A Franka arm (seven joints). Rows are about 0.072 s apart.
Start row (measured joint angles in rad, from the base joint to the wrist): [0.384 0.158 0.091 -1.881 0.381 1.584 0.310]
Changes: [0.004 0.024 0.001 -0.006 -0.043 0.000 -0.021]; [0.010 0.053 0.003 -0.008 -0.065 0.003 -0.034]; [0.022 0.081 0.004 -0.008 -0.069 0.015 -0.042]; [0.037 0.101 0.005 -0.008 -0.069 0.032 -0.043]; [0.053 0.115 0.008 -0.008 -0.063 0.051 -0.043]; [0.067 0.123 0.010 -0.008 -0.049 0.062 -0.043]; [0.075 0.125 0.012 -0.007 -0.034 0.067 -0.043]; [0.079 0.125 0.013 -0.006 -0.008 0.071 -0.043]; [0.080 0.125 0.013 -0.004 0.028 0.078 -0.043]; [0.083 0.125 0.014 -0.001 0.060 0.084 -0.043]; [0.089 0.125 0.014 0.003 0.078 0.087 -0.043]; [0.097 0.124 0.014 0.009 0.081 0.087 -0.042]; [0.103 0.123 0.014 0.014 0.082 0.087 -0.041]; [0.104 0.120 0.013 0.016 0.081 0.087 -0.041]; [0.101 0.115 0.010 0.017 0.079 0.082 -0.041]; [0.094 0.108 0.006 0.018 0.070 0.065 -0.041]
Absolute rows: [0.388 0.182 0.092 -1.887 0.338 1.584 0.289]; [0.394 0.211 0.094 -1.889 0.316 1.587 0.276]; [0.406 0.239 0.095 -1.889 0.312 1.599 0.268]; [0.421 0.259 0.096 -1.889 0.312 1.616 0.267]; [0.437 0.273 0.099 -1.889 0.318 1.635 0.267]; [0.451 0.281 0.101 -1.889 0.332 1.646 0.267]; [0.459 0.283 0.103 -1.888 0.347 1.651 0.267]; [0.463 0.283 0.104 -1.887 0.373 1.655 0.267]; [0.464 0.283 0.104 -1.885 0.409 1.662 0.267]; [0.467 0.283 0.105 -1.882 0.441 1.668 0.267]; [0.473 0.283 0.105 -1.878 0.459 1.671 0.267]; [0.481 0.282 0.105 -1.872 0.462 1.671 0.268]; [0.487 0.281 0.105 -1.867 0.463 1.671 0.269]; [0.488 0.278 0.104 -1.865 0.462 1.671 0.269]; [0.485 0.273 0.101 -1.864 0.460 1.666 0.269]; [0.478 0.266 0.097 -1.863 0.451 1.649 0.269]
